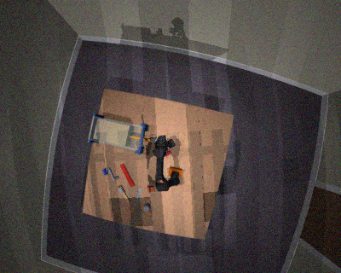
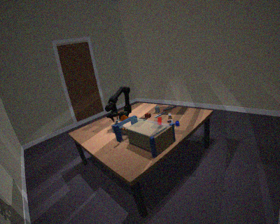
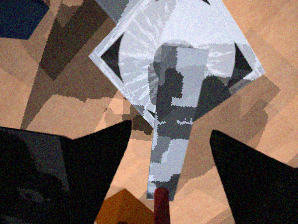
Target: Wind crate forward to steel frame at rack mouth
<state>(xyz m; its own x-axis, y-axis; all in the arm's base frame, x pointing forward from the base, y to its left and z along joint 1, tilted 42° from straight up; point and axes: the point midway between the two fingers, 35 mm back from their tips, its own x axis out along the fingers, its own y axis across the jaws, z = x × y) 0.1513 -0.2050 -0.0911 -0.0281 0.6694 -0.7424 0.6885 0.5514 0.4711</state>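
Right now my gripper tip is 40 mm to the right of the red knob, 40 mm below it and 40 mm past it. Round my gripper tip: blue frame 200 mm ahead, 30 mm to the right, 10 mm above; then grey hand winch 60 mm below, 40 mm to the right, 20 mm ahead; then red-knobbed winch handle 20 mm above, 10 mm to the left, 10 mm behind.
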